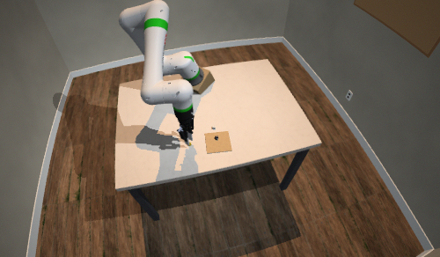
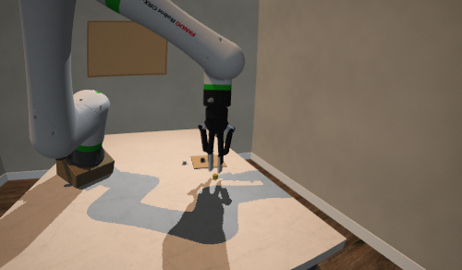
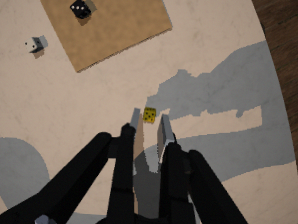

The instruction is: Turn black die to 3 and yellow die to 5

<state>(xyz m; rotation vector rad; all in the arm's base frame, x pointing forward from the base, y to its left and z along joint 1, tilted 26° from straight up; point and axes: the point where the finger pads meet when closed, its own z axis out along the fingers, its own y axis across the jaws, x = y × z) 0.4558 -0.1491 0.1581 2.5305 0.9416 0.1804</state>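
My gripper is now 50 mm above the yellow die. The rest, counted from my hand: tan mat: 160 mm to the left, 60 mm below, 50 mm ahead; white die: 180 mm to the left, 60 mm behind, 50 mm below; black die: 160 mm to the left, 50 mm below, 20 mm ahead.
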